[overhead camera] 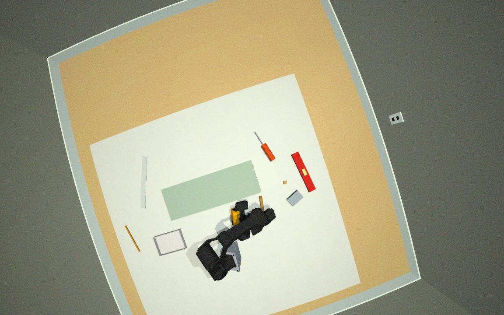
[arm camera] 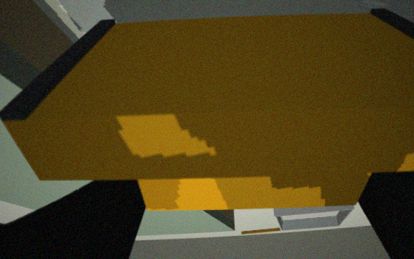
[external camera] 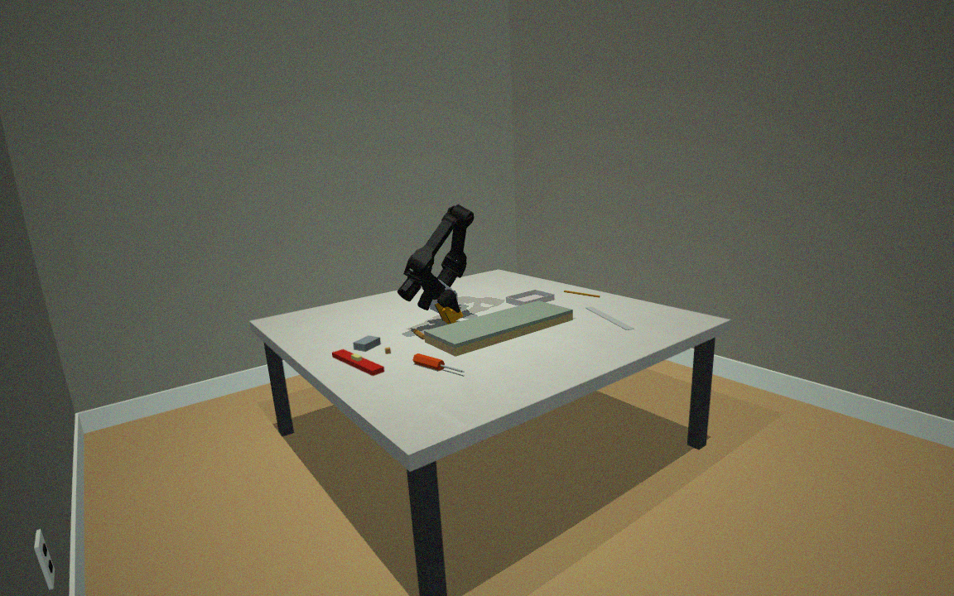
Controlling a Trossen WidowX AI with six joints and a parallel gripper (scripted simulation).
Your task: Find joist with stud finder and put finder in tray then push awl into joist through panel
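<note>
My gripper tip is now 150 mm to the left of the awl, 50 mm above it and 30 mm past it. Also, from my gripper tip: yellow stud finder (20 mm behind, 10 mm below); then grey block (340 mm to the right, 50 mm below, 40 mm behind); then small brown cube (320 mm to the right, 60 mm ahead, 50 mm below).
</note>
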